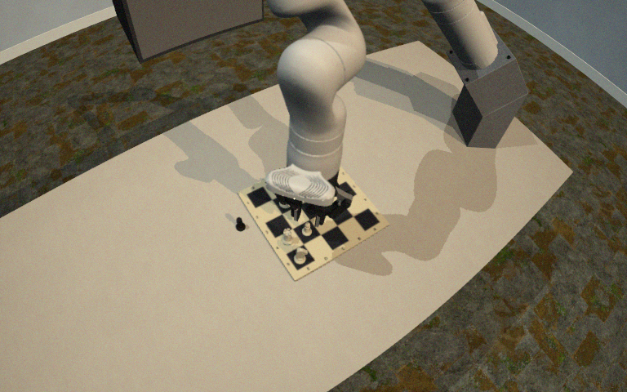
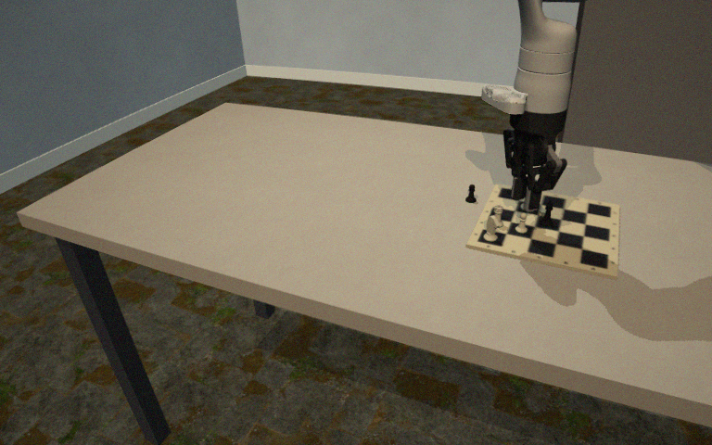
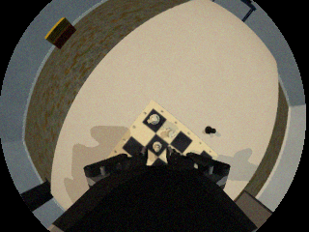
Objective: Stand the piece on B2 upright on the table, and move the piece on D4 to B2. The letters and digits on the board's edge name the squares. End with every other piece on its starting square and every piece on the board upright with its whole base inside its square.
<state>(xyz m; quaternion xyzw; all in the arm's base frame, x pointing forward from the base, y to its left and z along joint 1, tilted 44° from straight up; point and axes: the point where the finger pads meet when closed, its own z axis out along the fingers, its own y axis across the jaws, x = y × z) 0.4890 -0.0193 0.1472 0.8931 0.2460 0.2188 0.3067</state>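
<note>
The white pawn is 5 cm below my hand. Also, from my hand: chessboard 7 cm below, 5 cm behind, 2 cm to the right; white king 7 cm to the right, 4 cm below, 2 cm behind; black pawn 11 cm to the right, 7 cm ahead, 6 cm below.
</note>
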